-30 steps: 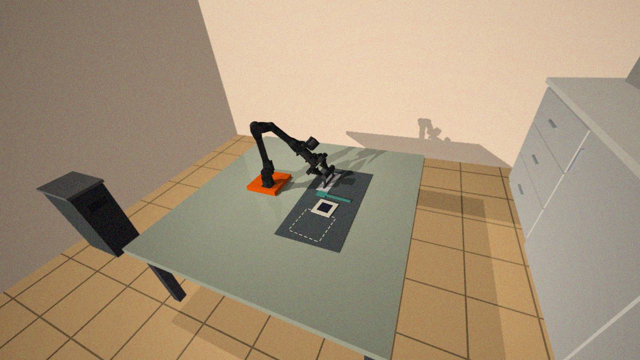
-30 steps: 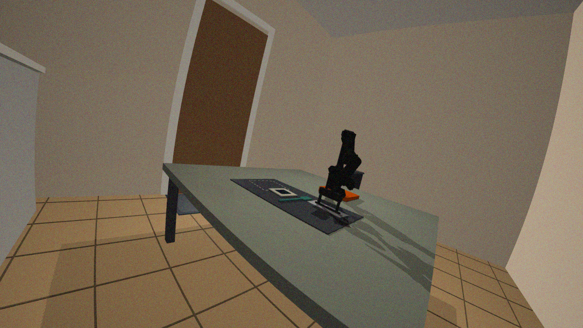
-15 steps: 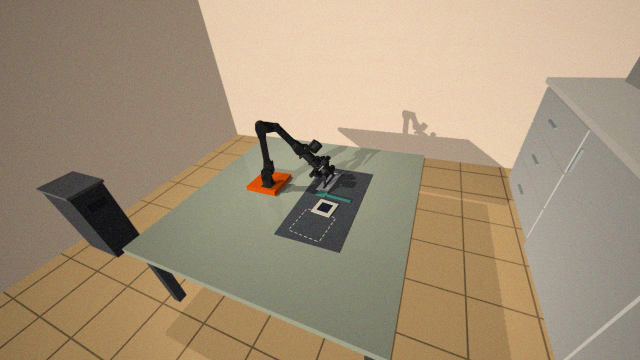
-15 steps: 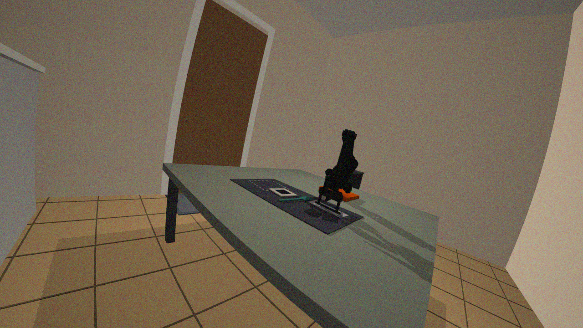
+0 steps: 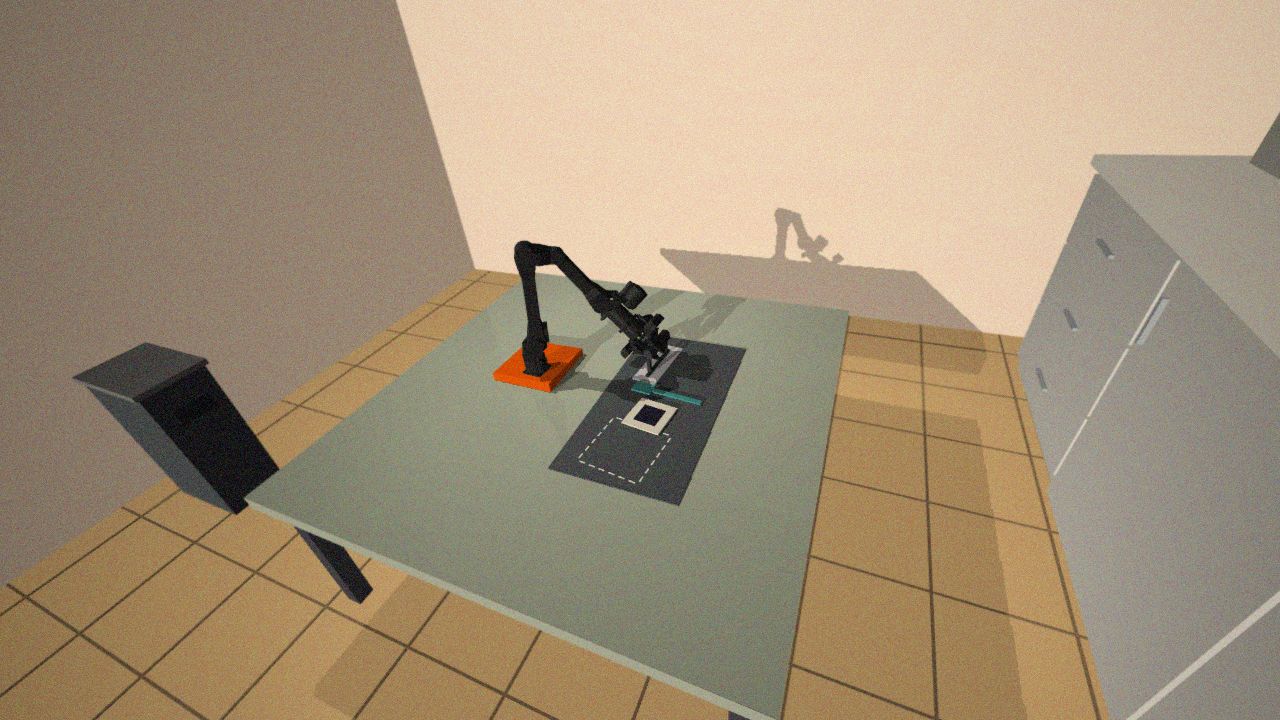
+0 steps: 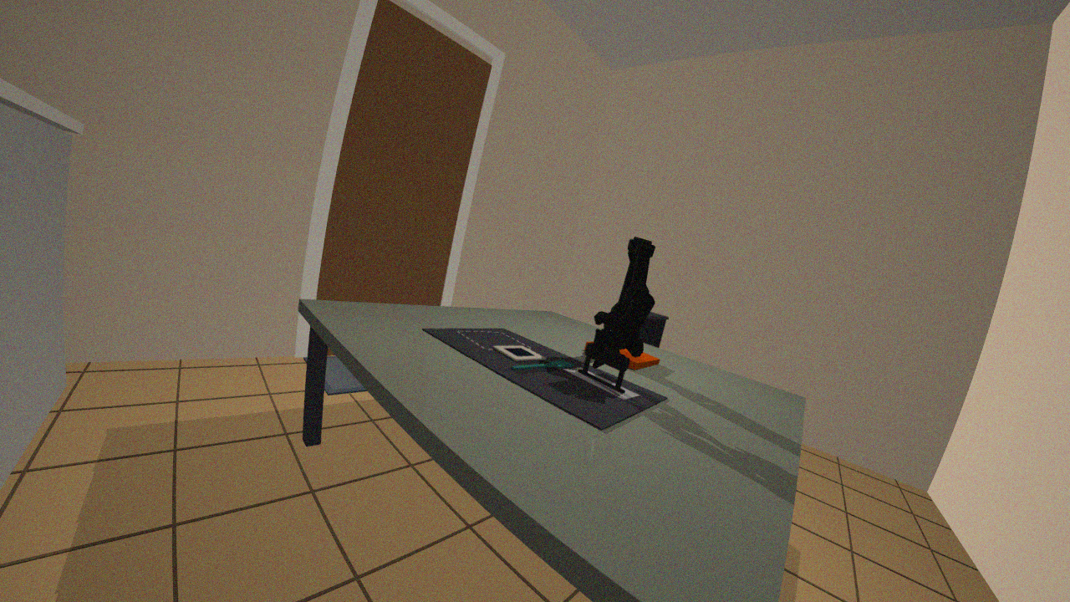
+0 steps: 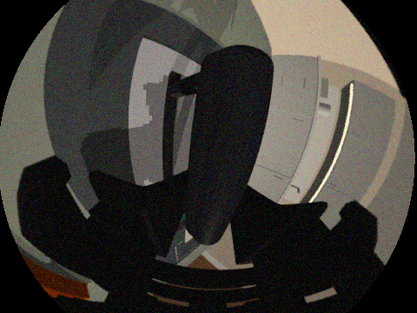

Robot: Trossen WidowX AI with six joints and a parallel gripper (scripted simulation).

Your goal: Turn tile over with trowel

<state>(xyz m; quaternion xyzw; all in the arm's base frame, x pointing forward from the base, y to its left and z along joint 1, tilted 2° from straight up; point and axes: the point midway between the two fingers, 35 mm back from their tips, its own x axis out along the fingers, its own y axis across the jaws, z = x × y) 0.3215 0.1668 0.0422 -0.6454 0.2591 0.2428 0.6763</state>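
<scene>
My gripper tip is 11 cm to the left of the teal trowel, 4 cm short of it and 4 cm above it. From my gripper tip the other things lie so: dark mat (14 cm to the right, 7 cm below, 5 cm ahead); then tile (21 cm to the right, 6 cm ahead, 4 cm below).
</scene>
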